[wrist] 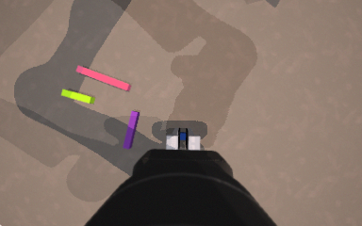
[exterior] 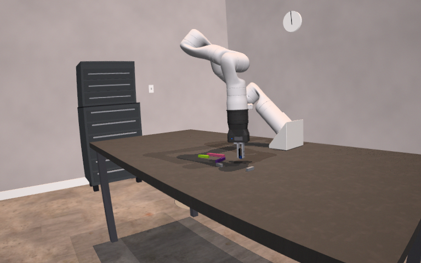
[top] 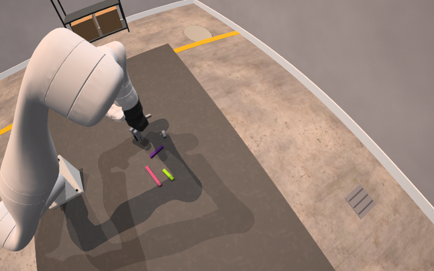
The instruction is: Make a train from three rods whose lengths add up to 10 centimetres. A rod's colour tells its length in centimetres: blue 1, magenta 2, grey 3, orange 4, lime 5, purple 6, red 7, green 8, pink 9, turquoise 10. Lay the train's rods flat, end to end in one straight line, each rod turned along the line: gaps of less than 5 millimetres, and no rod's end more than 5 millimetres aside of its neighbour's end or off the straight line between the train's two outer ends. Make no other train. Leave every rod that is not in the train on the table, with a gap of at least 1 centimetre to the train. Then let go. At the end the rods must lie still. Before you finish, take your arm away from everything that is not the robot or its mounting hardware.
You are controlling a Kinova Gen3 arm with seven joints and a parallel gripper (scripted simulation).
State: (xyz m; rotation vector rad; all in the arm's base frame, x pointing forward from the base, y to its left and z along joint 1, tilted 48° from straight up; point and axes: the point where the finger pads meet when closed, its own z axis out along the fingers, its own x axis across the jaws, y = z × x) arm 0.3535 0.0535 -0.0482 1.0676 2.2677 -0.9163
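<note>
Now: hand 2 cm above the blue rod. The rest, counted from my hand: lime rod: 17 cm to the right, 6 cm ahead, 3 cm below; then purple rod: 7 cm to the right, 5 cm ahead, 3 cm below; then pink rod: 16 cm to the right, 3 cm below, 1 cm ahead.
</note>
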